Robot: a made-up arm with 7 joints.
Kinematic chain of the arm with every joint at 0, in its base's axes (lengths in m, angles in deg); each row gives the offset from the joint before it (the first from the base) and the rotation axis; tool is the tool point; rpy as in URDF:
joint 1: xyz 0 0 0.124 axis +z
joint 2: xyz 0 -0.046 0.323 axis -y
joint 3: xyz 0 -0.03 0.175 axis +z
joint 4: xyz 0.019 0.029 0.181 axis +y
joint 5: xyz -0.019 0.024 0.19 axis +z
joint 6: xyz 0 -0.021 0.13 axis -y
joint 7: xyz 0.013 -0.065 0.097 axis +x
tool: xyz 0 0 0 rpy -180 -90 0
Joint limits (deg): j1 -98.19..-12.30 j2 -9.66..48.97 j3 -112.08..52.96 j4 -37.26..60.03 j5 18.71..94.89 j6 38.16..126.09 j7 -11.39..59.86
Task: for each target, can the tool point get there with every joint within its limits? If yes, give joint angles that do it. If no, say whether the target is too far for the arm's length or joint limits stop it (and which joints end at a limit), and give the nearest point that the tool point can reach.
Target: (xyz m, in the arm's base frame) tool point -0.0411 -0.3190 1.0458
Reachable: yes | joints -57.69 -4.53 -15.17 47.65 33.53 92.48 9.75
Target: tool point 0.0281 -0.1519 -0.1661
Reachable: no: joint limits stop it (at a limit: joint 1, joint 2, joint 3, joint 4, joint 5, joint 6) | nearest point -0.4734 -0.2425 0.6275 | short by 0.943 m
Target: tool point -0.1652 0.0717 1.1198
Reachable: yes | joints -83.85 30.79 -6.04 37.27 74.81 68.32 8.70
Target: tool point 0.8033 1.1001 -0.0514
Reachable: no: too far | nearest point 0.1506 0.5978 0.6779 | short by 1.100 m
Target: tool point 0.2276 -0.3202 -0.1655
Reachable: no: joint limits stop it (at a limit: joint 2, joint 4, joint 5, joint 6) | nearest point 0.2150 -0.3025 0.8201 | short by 0.986 m
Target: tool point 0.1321 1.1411 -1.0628
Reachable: no: too far | nearest point 0.0173 0.6112 0.6310 | short by 1.778 m
